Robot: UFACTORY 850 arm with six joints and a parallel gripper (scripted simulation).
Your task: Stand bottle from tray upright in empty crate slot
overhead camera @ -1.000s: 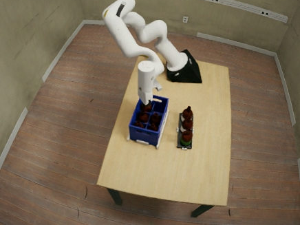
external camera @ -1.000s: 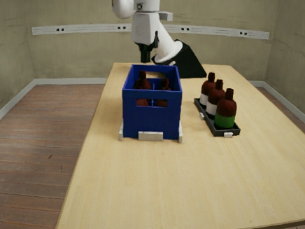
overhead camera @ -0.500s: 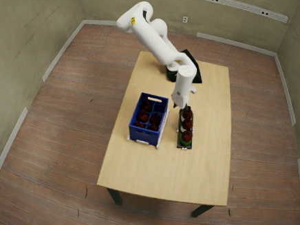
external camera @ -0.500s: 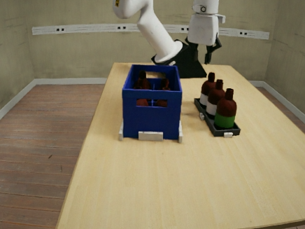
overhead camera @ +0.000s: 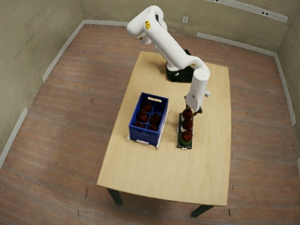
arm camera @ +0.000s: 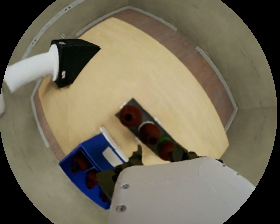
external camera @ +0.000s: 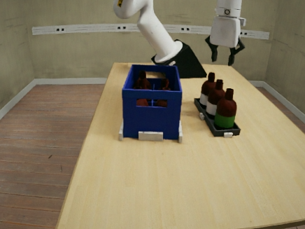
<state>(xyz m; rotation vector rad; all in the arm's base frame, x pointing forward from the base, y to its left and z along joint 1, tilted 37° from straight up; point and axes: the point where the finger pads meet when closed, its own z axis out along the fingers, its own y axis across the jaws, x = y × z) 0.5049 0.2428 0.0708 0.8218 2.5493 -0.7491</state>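
Right now the dark tray is 23 cm below my hand. The rest, counted from my hand: blue crate 2 cm ahead, 25 cm to the right, 16 cm below.
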